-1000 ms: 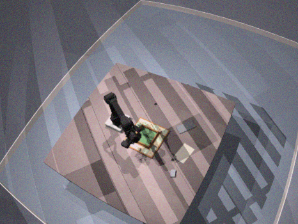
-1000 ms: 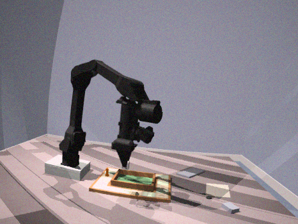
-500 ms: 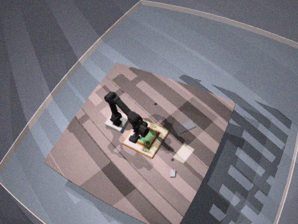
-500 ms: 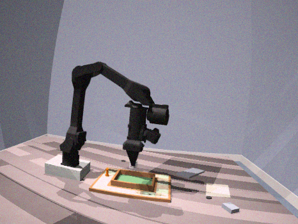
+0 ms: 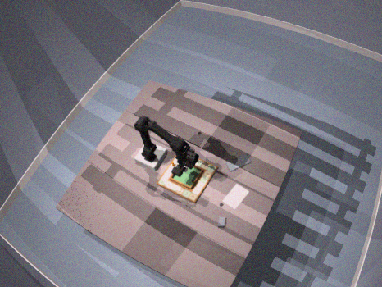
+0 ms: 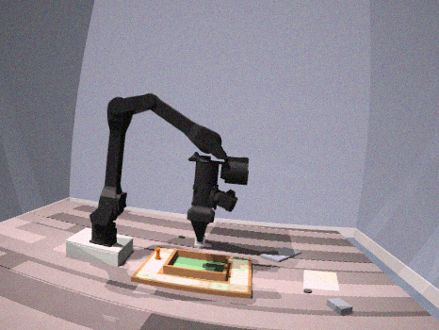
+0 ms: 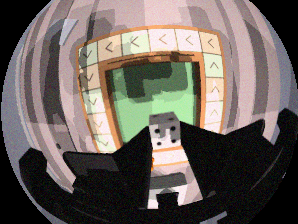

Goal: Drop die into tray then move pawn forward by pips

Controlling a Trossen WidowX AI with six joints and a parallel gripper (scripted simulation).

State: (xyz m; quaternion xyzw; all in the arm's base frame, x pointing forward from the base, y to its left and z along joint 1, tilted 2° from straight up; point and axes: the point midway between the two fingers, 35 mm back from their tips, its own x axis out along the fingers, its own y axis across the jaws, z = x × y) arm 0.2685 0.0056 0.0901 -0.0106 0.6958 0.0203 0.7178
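My gripper tip is 12 cm past the orange pawn, 3 cm to the right of it and 6 cm above it. Also, from my gripper tip: white die: right at my gripper tip; grey flat plate: 25 cm ahead, 23 cm to the left, 9 cm below; white sheet: 34 cm ahead, 1 cm to the left, 9 cm below.
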